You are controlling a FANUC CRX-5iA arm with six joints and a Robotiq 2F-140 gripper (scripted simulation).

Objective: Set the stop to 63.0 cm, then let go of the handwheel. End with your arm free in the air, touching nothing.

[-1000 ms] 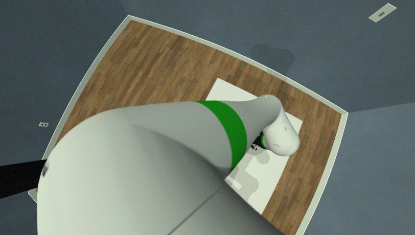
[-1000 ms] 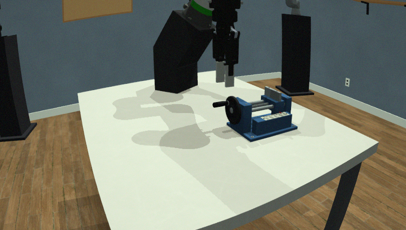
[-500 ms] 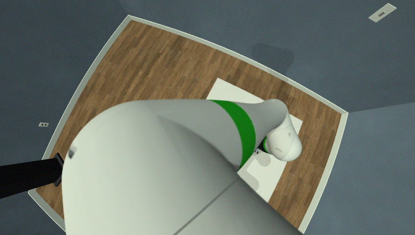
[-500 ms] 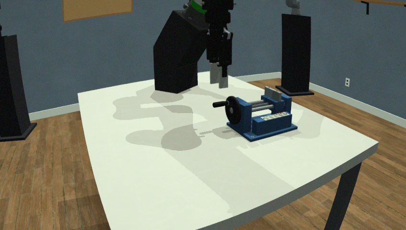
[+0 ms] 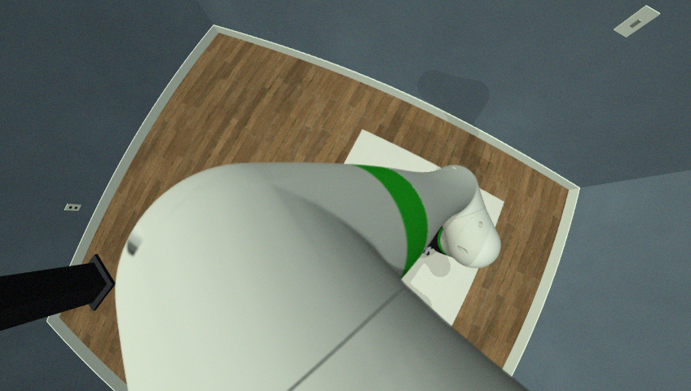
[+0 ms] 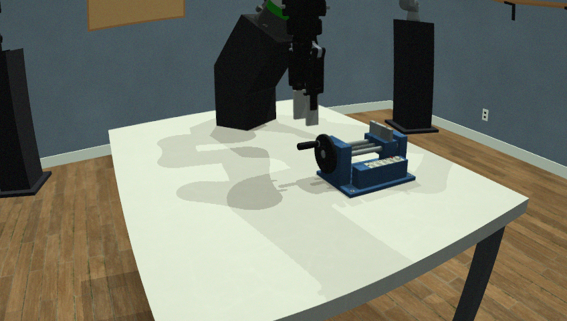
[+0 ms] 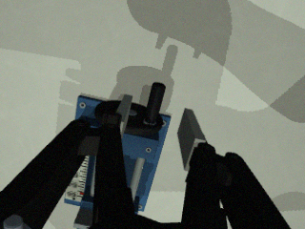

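My hand is 9 cm above the handwheel and 2 cm to the right of it. The rest, counted from my hand: stop block: 20 cm to the left, 9 cm below, 1 cm behind.
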